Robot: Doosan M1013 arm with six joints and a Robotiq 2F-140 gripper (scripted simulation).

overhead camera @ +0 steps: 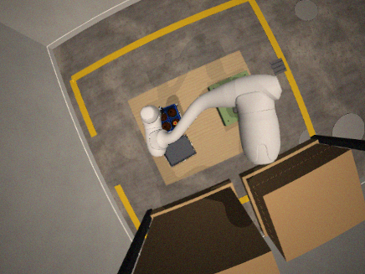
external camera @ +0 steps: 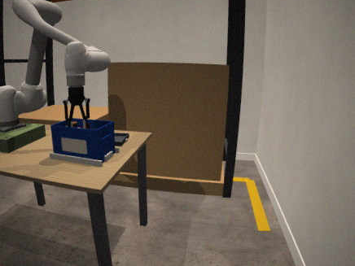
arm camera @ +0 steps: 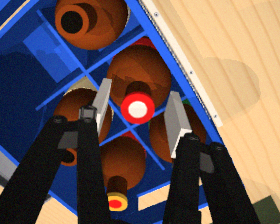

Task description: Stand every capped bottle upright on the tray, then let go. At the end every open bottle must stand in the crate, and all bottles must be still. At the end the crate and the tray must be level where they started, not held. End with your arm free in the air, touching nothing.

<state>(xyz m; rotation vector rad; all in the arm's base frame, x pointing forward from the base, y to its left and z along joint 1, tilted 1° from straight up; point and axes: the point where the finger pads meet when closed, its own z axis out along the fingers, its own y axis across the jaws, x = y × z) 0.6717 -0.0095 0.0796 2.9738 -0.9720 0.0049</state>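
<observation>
My hand is 80 mm above the blue crate, 40 mm to the right of it and 10 mm past it. The rest, counted from my hand: grey tray 320 mm to the left, 150 mm below, 60 mm behind; brown capped bottle 100 mm behind, 80 mm to the left, 80 mm below; uncapped bottle 90 mm ahead, 80 mm below, 10 mm to the left.
</observation>
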